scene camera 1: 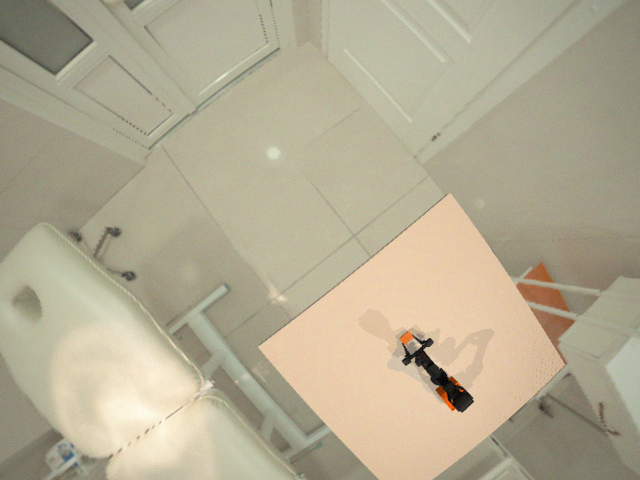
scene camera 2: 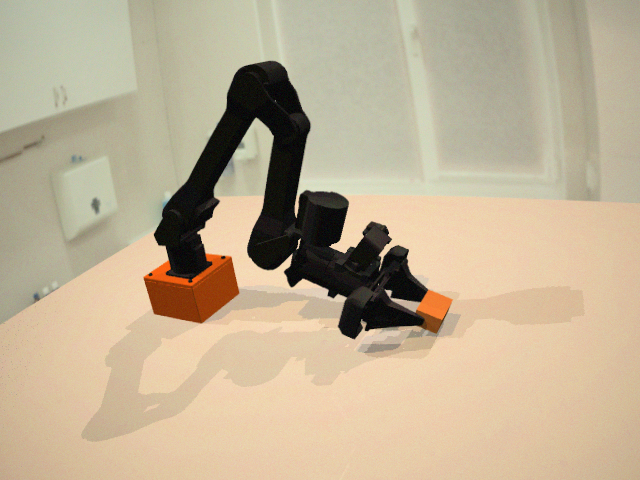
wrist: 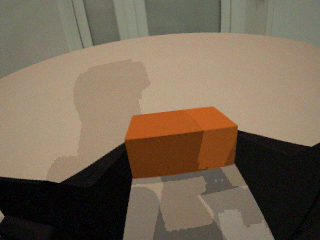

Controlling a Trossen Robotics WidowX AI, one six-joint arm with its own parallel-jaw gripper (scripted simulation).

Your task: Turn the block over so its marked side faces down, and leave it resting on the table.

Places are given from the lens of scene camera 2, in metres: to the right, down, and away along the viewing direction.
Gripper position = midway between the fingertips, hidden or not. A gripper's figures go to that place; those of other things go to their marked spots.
my gripper (scene camera 2: 429,311): 0.15, 0.10, 0.76
block (scene camera 2: 434,307): 0.16, 0.09, 0.74
